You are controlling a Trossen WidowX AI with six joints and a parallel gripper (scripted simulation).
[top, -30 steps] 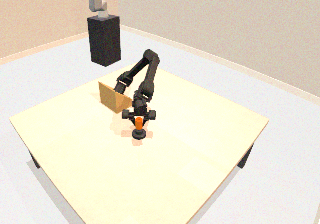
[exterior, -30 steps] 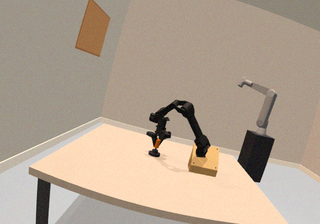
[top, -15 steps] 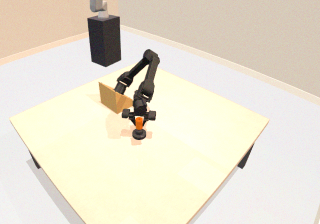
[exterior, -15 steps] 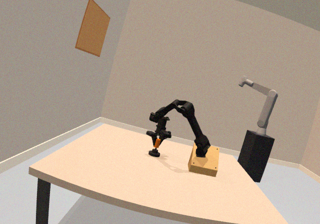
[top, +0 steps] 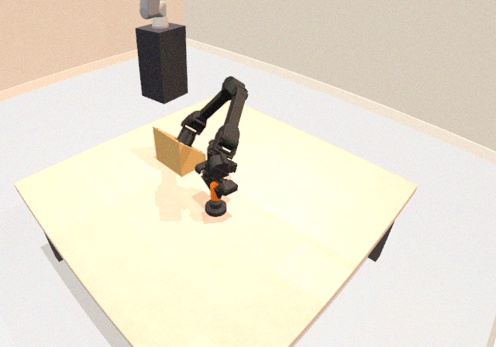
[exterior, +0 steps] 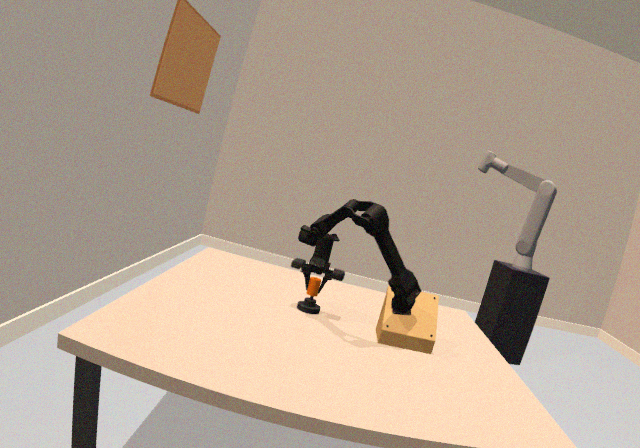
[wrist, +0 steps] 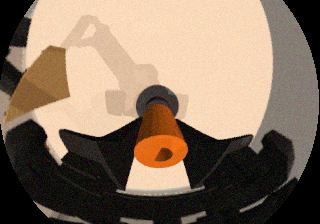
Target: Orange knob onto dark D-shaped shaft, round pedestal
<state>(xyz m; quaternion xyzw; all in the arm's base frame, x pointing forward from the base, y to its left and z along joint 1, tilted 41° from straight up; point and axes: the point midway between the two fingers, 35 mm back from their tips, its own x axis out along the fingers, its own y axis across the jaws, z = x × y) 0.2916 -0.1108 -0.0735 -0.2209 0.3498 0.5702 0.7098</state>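
Right now my gripper tip is 2 cm below the orange knob. Round my gripper tip: dark round pedestal 4 cm below.
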